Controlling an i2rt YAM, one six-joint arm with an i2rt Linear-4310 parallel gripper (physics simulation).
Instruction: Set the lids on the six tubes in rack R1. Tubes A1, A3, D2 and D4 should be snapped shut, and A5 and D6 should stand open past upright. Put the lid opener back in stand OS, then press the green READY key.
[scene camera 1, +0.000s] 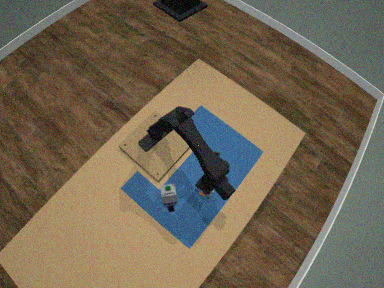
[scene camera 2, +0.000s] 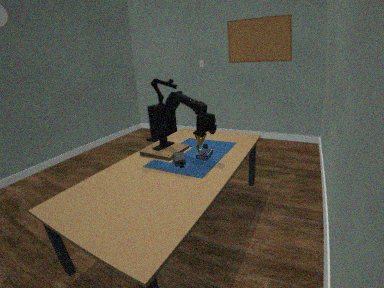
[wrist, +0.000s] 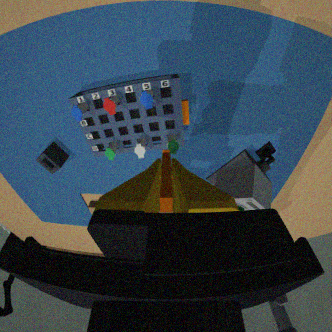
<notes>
My gripper grips a lid opener. Also in view: a grey box with green button and a blue mat.
</notes>
